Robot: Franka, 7 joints.
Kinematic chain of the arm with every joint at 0, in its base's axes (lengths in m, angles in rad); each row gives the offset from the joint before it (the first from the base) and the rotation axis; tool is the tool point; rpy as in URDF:
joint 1: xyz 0 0 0.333 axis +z
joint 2: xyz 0 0 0 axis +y
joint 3: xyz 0 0 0.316 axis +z
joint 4: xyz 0.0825 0 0 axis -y
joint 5: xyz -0.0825 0 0.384 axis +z
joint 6: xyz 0 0 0 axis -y
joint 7: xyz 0.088 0 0 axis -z
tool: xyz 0 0 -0.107 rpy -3.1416 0 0
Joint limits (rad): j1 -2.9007..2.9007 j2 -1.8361..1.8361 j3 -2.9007..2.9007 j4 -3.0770..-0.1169 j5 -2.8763..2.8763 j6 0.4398..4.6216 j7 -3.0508..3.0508
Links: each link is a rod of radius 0.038 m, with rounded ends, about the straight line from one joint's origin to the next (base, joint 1, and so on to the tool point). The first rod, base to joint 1, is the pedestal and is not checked.
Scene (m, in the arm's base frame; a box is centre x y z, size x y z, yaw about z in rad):
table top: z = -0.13
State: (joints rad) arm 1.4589 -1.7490 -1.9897 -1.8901 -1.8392 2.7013 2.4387
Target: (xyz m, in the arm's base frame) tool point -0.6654 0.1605 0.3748
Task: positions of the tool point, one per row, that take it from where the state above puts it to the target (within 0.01 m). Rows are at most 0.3 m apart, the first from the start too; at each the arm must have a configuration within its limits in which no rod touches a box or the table.
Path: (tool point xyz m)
1: 0.4002 -0.4172 0.0435
2: 0.1929 -0.5431 0.0240
3: -0.0631 -0.5855 0.0326
4: -0.3257 -0.5220 0.0734
5: -0.5428 -0.3540 0.1471
6: -0.6661 -0.1094 0.2499
7: -0.6654 0.1605 0.3748

